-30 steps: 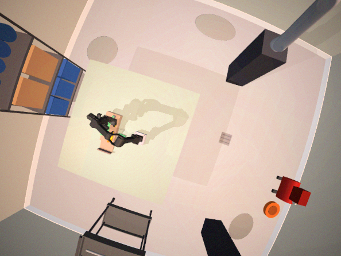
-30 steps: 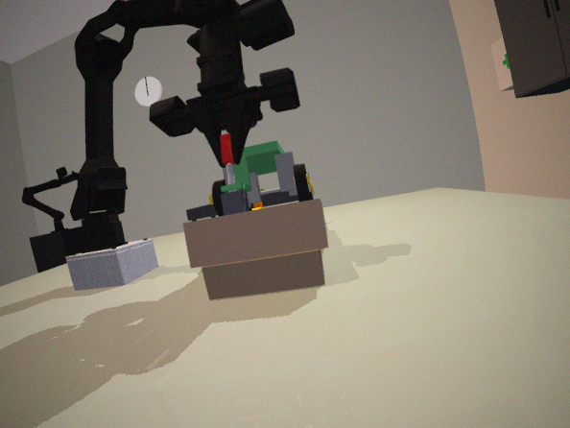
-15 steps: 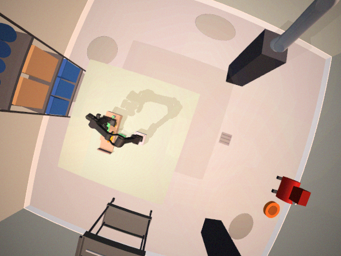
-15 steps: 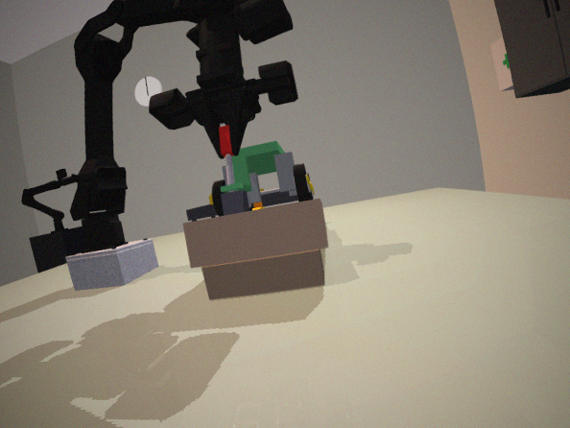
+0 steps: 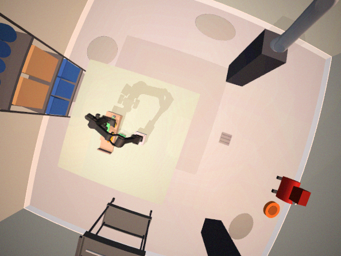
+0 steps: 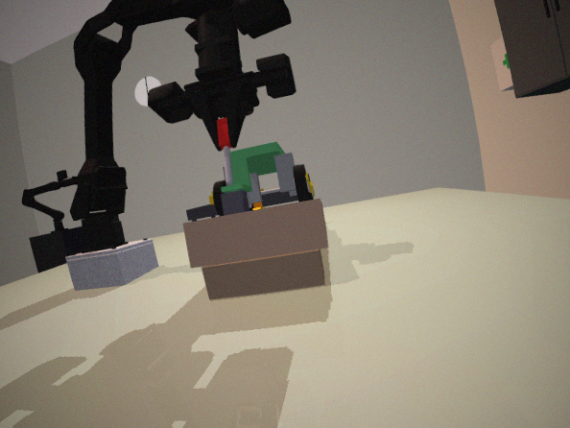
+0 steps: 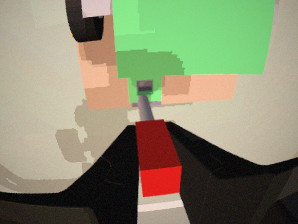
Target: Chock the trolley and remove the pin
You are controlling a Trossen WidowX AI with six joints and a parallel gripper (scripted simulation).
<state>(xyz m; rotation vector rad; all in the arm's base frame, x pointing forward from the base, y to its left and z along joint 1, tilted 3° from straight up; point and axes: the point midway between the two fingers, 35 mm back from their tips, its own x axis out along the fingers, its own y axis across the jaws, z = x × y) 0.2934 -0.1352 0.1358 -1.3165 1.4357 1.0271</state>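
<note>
The green tray is 210 mm to the left of my gripper tip, 170 mm below it and 80 mm behind it. Round my gripper tip: red-headed stop pin: right at my gripper tip; then trolley: 100 mm to the left, 50 mm below, 30 mm ahead; then tan ramp: 120 mm below, 100 mm to the left, 30 mm ahead.
</note>
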